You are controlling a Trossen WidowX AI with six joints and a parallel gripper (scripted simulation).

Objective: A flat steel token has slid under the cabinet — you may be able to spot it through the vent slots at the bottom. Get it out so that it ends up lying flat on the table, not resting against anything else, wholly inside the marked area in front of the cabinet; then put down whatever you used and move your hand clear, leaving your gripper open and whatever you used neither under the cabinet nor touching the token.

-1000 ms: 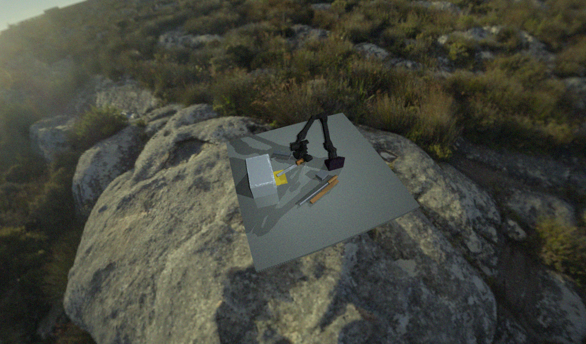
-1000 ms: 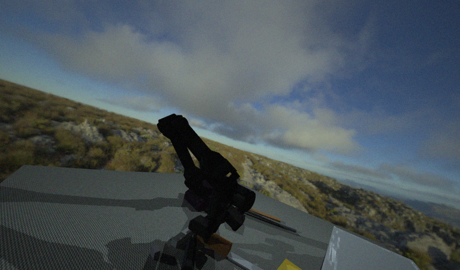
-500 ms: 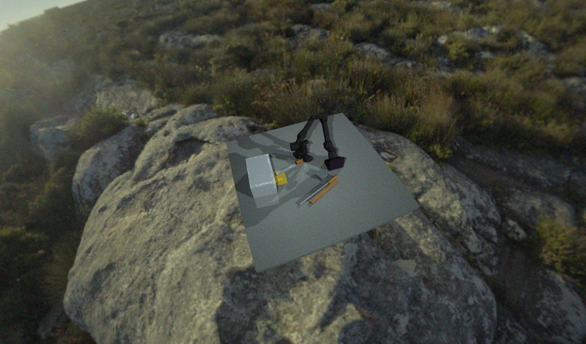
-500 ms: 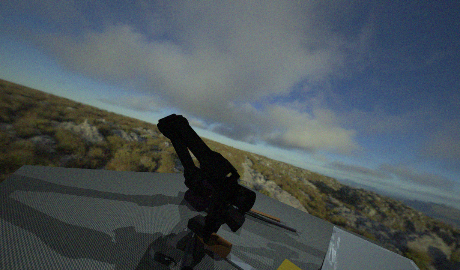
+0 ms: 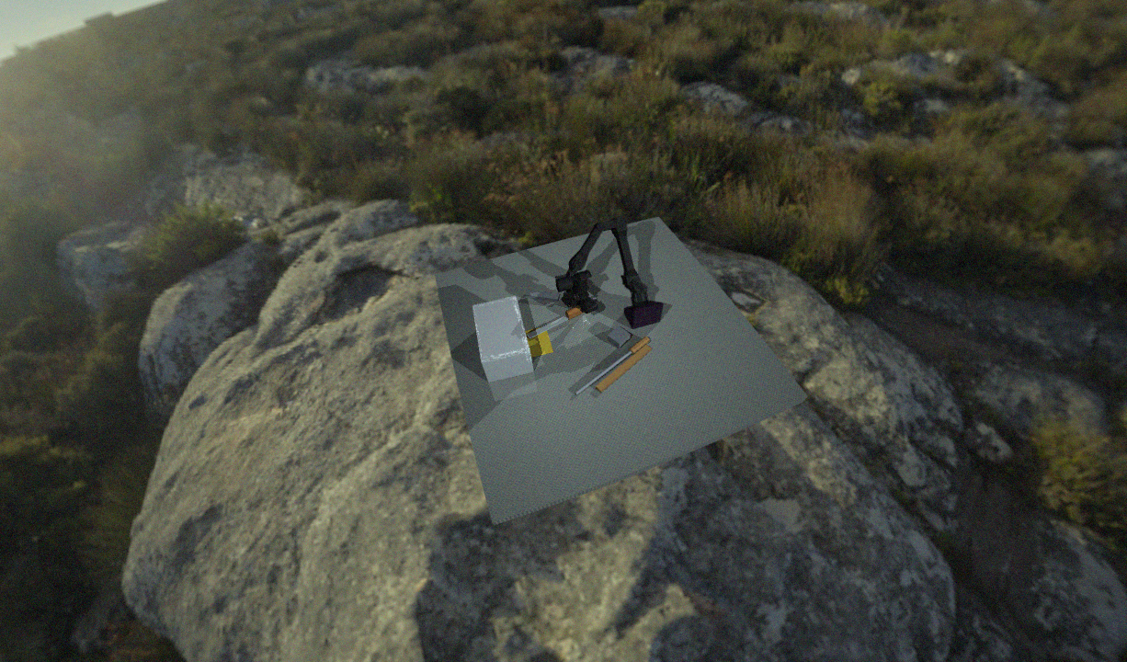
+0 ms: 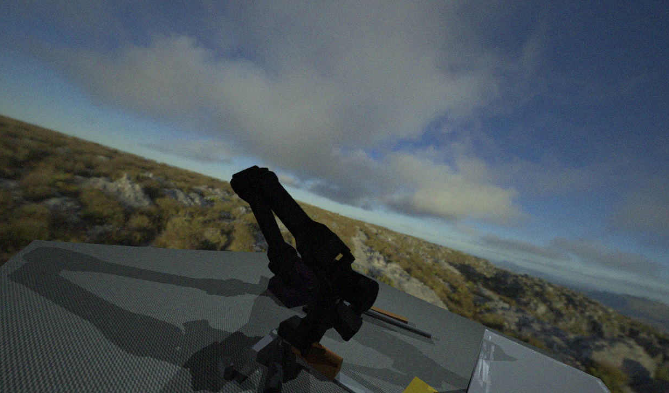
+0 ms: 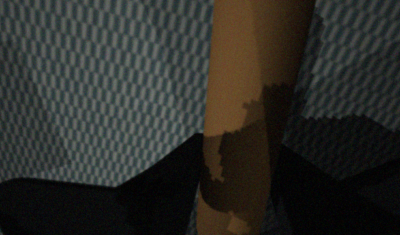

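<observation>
My gripper tip is now 70 mm past the grey bar and 60 mm to the left of it. From my gripper tip the other things lie so: grey block: 80 mm behind, 220 mm to the left, 10 mm above; then small grey cube: 60 mm behind, 160 mm to the right; then wooden stick: 30 mm behind, 360 mm to the left.
</observation>
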